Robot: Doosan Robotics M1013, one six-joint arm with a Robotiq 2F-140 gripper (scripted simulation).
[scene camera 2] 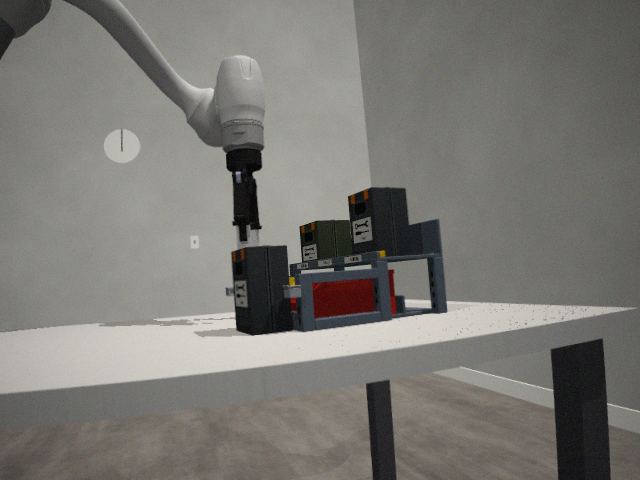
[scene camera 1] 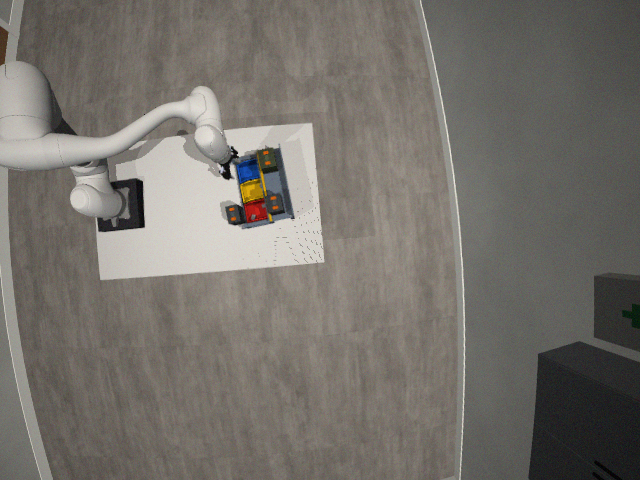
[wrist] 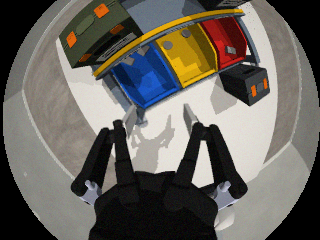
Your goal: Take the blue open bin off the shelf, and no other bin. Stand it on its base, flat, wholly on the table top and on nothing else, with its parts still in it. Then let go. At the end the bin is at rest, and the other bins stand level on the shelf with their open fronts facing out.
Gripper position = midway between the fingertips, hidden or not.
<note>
I see my gripper (scene camera 2: 249,259), a blue open bin (wrist: 148,78) and a red bin (scene camera 2: 330,299).
The red bin is seen too in the wrist view (wrist: 225,32). My gripper also shows in the wrist view (wrist: 159,111).
</note>
